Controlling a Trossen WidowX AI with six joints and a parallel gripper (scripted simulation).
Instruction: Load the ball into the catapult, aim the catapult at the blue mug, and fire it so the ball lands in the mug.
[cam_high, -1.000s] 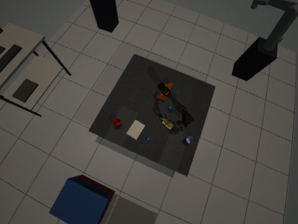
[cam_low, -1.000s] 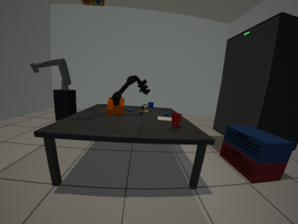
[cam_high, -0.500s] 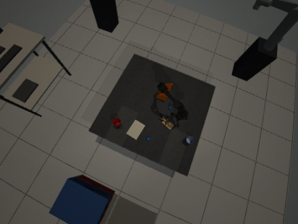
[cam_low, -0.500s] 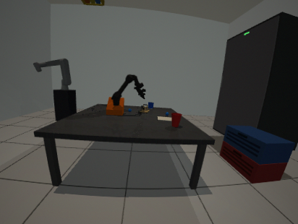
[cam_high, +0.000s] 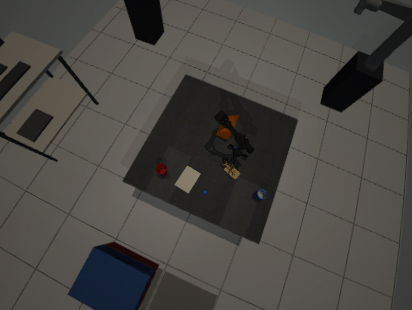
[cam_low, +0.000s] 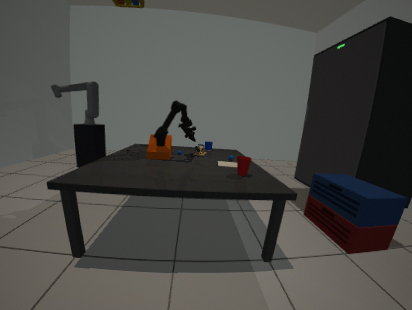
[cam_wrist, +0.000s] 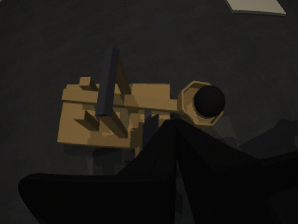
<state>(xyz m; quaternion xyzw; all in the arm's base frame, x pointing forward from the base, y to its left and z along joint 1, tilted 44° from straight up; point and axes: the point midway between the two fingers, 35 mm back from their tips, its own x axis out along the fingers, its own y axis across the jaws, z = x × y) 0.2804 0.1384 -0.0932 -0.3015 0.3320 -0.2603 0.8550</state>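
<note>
Right now the black ball is 3 cm ahead of my gripper tip, 6 cm to the right of it and 8 cm below it. From my gripper tip the other things lie so: flat pad (29 cm ahead, 30 cm to the right, 13 cm below); then wooden catapult (3 cm ahead, 1 cm to the left, 8 cm below); then blue mug (17 cm ahead, 35 cm to the left, 11 cm below).
</note>
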